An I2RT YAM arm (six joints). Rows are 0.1 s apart.
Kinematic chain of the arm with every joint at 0, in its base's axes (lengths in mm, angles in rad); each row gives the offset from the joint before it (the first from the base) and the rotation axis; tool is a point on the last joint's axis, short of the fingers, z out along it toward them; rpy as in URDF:
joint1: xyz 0 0 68 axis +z
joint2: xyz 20 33.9 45.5 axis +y
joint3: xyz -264 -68.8 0 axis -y
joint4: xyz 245 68.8 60 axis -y
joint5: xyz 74 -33.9 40.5 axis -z
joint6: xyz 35.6 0 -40.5 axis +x
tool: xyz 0 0 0 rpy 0 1.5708 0
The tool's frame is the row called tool.
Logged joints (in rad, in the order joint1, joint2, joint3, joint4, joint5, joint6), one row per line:
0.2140, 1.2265, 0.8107, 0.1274, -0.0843, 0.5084
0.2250, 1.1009, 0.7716, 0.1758, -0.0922, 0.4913
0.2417, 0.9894, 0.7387, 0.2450, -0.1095, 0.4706
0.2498, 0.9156, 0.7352, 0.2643, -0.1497, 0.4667
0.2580, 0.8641, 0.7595, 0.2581, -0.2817, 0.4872
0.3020, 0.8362, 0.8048, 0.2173, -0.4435, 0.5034
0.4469, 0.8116, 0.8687, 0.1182, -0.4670, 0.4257
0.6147, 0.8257, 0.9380, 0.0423, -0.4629, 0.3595
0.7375, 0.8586, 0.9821, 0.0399, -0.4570, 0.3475
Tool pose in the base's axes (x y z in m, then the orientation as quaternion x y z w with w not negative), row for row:
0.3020, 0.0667, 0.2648, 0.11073, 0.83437, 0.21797, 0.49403
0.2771, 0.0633, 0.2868, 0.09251, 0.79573, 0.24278, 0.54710
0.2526, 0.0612, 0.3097, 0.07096, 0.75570, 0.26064, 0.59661
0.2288, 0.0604, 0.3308, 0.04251, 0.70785, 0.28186, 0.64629
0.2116, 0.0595, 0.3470, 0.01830, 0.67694, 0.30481, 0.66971
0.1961, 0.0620, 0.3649, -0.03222, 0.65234, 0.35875, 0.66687
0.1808, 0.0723, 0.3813, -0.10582, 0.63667, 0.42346, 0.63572
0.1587, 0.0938, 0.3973, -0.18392, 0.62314, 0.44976, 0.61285
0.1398, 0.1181, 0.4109, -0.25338, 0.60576, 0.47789, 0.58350
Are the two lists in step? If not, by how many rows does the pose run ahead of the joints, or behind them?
The pose runs 1 row behind the joints: the pose in row i belongs to the joints in row i - 1.
